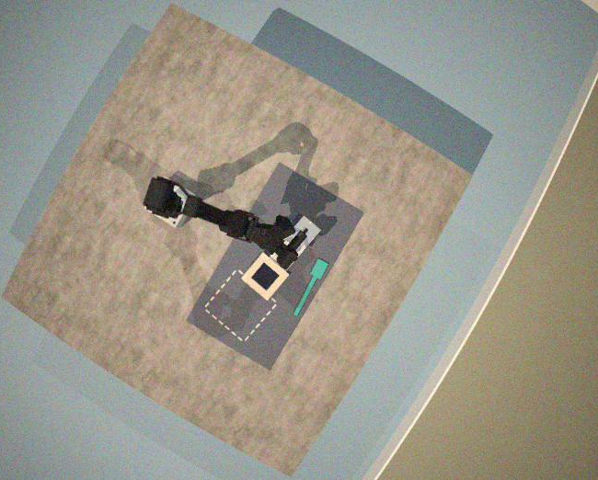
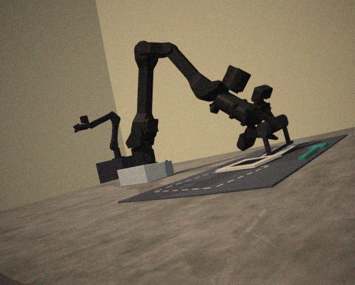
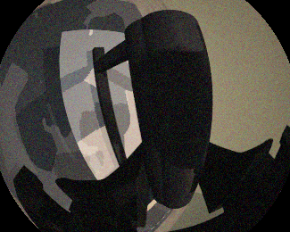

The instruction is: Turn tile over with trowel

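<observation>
The dark mat is 8 cm below my gripper tip, 6 cm to the right of it and 5 cm behind it. Round my gripper tip: tile 10 cm to the right, 7 cm behind, 5 cm below; then green trowel 9 cm ahead, 6 cm to the right, 5 cm below.
</observation>
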